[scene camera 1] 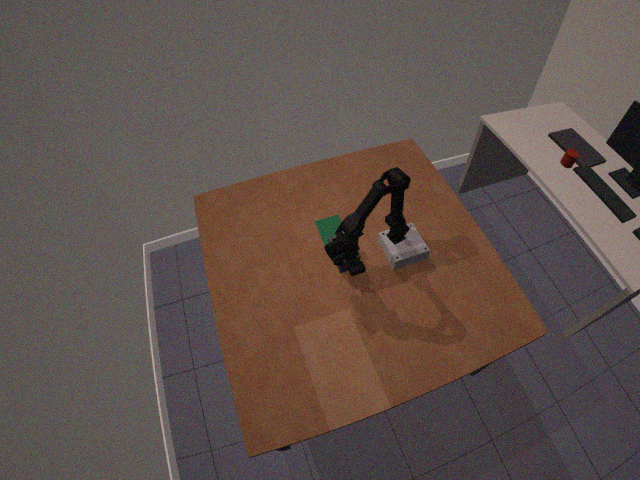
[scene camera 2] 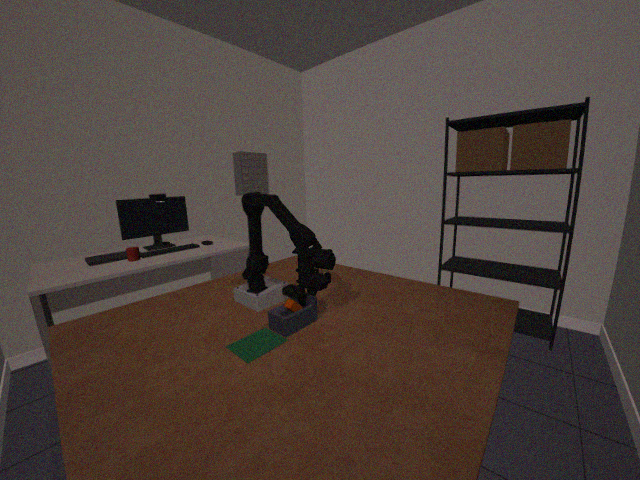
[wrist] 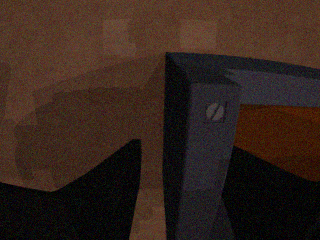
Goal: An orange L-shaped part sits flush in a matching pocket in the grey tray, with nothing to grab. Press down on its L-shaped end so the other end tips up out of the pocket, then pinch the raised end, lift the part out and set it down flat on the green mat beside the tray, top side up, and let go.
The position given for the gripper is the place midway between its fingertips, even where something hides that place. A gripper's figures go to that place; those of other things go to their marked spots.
Labels:
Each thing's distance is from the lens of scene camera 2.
gripper [scene camera 2: 307,306]: 0.99 m
green mat [scene camera 2: 252,346]: 0.87 m

